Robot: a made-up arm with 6 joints.
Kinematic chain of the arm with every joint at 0, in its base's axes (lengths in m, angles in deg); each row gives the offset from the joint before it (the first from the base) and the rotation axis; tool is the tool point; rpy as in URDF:
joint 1: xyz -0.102 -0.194 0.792 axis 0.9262 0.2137 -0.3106
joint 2: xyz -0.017 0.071 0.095 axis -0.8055 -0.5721 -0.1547
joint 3: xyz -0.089 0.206 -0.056 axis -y
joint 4: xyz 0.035 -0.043 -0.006 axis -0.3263 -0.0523 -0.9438
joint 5: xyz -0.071 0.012 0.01 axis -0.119 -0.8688 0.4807
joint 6: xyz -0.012 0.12 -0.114 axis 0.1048 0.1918 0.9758
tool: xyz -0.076 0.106 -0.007 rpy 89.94 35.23 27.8
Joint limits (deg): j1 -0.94..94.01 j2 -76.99..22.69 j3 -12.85..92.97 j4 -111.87..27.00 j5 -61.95..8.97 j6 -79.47..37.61
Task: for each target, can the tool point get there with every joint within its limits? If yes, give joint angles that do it. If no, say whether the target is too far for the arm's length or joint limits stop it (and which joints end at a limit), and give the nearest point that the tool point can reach.
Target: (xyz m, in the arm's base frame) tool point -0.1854 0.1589 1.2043
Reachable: yes | joints 32.22 -38.53 45.87 -25.69 -10.23 -50.79
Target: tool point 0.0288 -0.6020 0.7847
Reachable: no: joint limits stop it (at a limit: joint 1, joint 2, joint 3, joint 4, joint 5, joint 6) | nearest point 0.0996 -0.5952 0.8938 | short by 0.130 m
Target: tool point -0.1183 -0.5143 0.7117
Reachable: no: joint limits stop it (at a limit: joint 1, joint 2, joint 3, joint 5, joint 6) | nearest point -0.2961 -0.5185 0.8172 | short by 0.207 m
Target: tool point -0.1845 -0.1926 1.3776
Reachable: yes | joints 46.71 -58.34 2.90 -20.47 -48.94 -35.35
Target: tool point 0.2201 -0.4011 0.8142
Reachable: no: joint limits stop it (at a limit: joint 1, joint 2, joint 4, joint 6) | nearest point 0.1281 -0.5608 0.9318 | short by 0.219 m
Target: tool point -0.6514 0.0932 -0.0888
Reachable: no: too far | nearest point -0.3106 0.0465 0.5201 | short by 0.699 m
